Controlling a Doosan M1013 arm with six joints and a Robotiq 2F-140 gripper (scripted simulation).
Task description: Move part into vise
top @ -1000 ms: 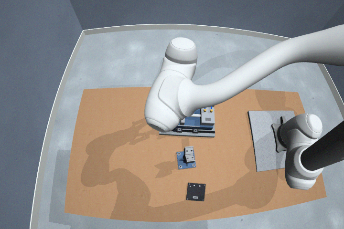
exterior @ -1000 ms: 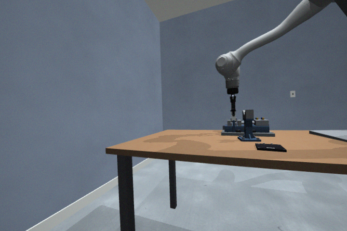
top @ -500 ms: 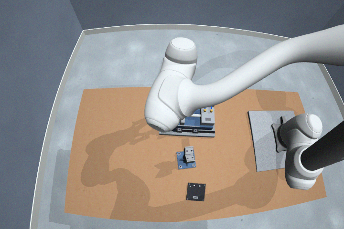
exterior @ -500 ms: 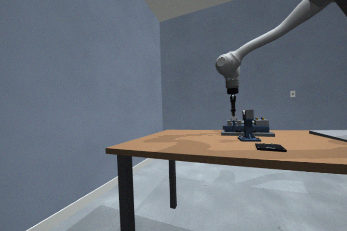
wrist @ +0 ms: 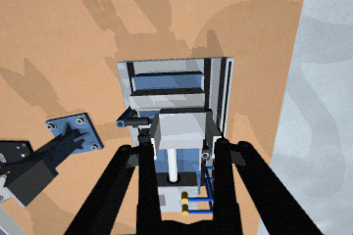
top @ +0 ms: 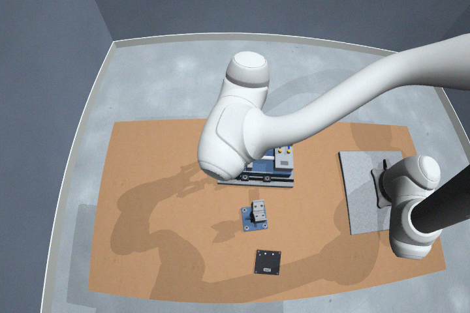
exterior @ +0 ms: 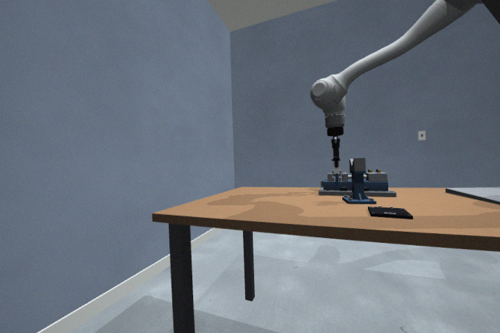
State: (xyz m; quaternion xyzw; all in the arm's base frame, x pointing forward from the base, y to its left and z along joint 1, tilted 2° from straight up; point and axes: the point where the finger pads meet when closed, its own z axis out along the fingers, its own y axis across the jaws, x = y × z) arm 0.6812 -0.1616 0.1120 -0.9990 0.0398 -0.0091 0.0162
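Right now the part is 3 cm below my hand. Round my hand: cylinder rod (9 cm behind, 3 cm to the left, 4 cm below); work stop (1 cm ahead, 7 cm to the left, 3 cm below); fixed jaw (3 cm ahead, 2 cm to the left, 4 cm below).
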